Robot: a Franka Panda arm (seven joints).
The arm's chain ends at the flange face. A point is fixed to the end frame.
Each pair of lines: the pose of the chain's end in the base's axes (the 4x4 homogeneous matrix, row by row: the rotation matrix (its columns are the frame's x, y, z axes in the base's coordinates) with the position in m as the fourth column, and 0 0 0 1 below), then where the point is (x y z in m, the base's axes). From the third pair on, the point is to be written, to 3 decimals.
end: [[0.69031 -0.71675 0.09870 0.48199], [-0.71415 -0.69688 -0.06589 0.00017], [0.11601 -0.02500 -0.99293 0.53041], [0 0 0 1]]
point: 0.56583 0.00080 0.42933
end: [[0.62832 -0.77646 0.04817 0.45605], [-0.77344 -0.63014 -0.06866 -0.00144], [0.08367 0.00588 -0.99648 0.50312], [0 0 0 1]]
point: 0.53503 -0.00769 0.39838
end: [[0.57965 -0.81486 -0.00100 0.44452], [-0.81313 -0.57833 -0.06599 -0.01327], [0.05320 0.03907 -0.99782 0.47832], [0 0 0 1]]
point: 0.518 -0.024 0.370
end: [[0.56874 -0.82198 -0.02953 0.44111], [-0.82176 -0.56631 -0.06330 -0.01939], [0.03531 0.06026 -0.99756 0.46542], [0 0 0 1]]
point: 0.512 -0.031 0.355
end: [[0.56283 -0.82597 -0.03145 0.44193], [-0.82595 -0.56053 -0.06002 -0.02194], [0.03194 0.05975 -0.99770 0.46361], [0 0 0 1]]
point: 0.512 -0.034 0.353
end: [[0.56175 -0.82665 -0.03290 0.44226], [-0.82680 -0.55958 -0.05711 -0.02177], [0.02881 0.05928 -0.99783 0.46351], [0 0 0 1]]
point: 0.512 -0.033 0.353
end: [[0.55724 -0.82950 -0.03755 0.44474], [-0.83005 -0.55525 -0.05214 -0.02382], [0.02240 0.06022 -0.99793 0.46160], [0 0 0 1]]
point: 0.514 -0.035 0.351
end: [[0.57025 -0.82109 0.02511 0.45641], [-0.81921 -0.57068 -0.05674 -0.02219], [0.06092 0.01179 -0.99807 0.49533], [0 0 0 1]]
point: 0.533 -0.033 0.389
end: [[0.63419 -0.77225 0.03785 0.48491], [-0.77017 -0.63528 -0.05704 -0.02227], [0.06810 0.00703 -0.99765 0.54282], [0 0 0 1]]
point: 0.563 -0.027 0.437
